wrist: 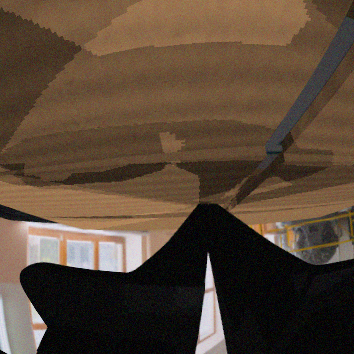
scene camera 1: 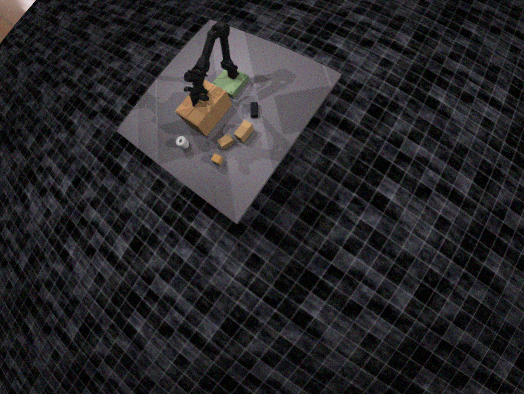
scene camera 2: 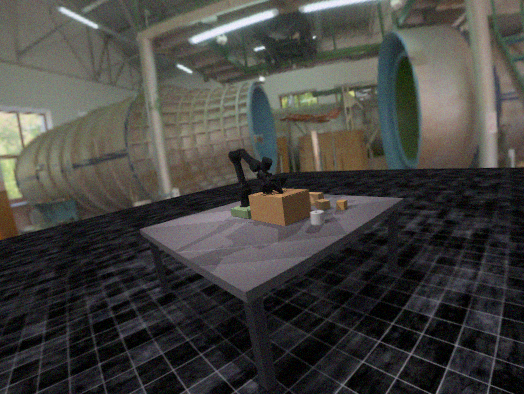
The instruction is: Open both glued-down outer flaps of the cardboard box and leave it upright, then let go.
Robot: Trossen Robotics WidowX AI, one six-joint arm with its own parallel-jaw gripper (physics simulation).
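Places are measured from the arm's base along level axes (x left, y back, z up), in metres.
Pixels of known places: gripper, between the fingertips: (wrist: 206, 212) (scene camera 1: 193, 106) (scene camera 2: 282, 192); arm's base, origin of its link: (scene camera 1: 233, 74) (scene camera 2: 245, 205).
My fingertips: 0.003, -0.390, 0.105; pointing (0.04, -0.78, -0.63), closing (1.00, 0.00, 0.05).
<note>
For each thing: its top centre in the pictures, then the offset to it from my fingertips, as dx, dy, dz. Level surfaces: height alone.
- cardboard box, centre of its top: (wrist: 277, 168) (scene camera 2: 277, 192) (scene camera 1: 200, 101) +0.012, +0.053, -0.001
- blue-grey strip, centre of its top: (wrist: 264, 108) +0.012, +0.053, -0.018
- white roll, centre of its top: (scene camera 2: 317, 211) (scene camera 1: 180, 140) +0.015, -0.229, -0.095
- black item, centre of its top: (scene camera 1: 254, 108) +0.296, +0.245, -0.123
- grey table, height of its surface: dz -0.156
The cardboard box (scene camera 1: 215, 114) (scene camera 2: 269, 209) stands upright on the table. Its top fills the upper part of the wrist view, where a narrow seam between two flaps (wrist: 125, 100) runs slantwise, with a blue-grey strip (wrist: 310, 87) showing in it. Both flaps look about flat; a slight lift cannot be made out. My gripper (scene camera 1: 195, 103) (scene camera 2: 278, 192) (wrist: 206, 212) is shut and empty. Its tips are at the box top, close to the seam's lower end in the wrist view; whether they touch the cardboard or reach into the seam cannot be told.
The arm's base stands by a green block (scene camera 1: 231, 83) (scene camera 2: 241, 212). A white roll (scene camera 1: 182, 142) (scene camera 2: 317, 217) is near the box. Small cardboard blocks (scene camera 1: 244, 131) (scene camera 1: 225, 142) (scene camera 1: 217, 159) and a black item (scene camera 1: 254, 109) lie on the grey table (scene camera 1: 235, 200) (scene camera 2: 200, 240).
</note>
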